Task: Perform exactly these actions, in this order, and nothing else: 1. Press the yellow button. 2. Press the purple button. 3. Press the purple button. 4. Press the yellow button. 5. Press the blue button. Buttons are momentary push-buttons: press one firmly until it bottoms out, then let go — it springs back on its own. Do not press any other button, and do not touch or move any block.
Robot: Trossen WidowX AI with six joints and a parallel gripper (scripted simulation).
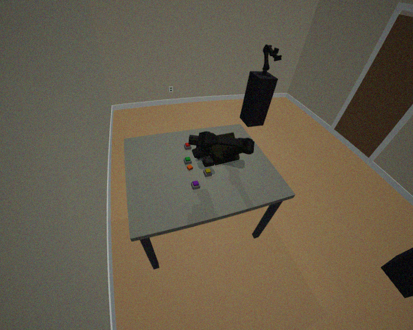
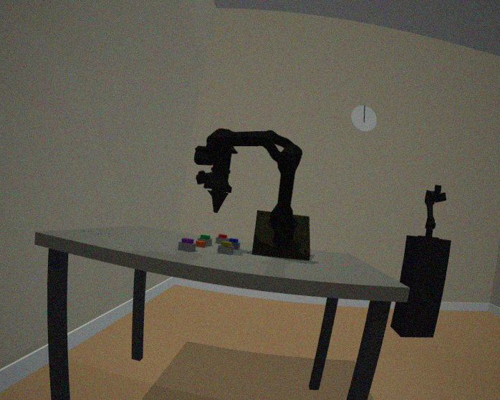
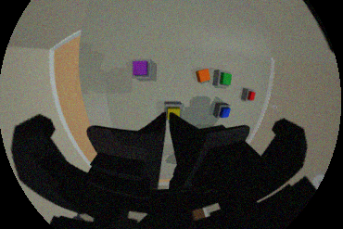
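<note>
My gripper tip is 10 cm above the purple button, 7 cm short of it and 6 cm to the right of it. The rest, counted from my gripper tip: orange block: 12 cm below, 11 cm to the right, 6 cm ahead; then green button: 17 cm to the right, 10 cm below, 6 cm ahead; then yellow button: 10 cm below, 5 cm behind, 2 cm to the right.
</note>
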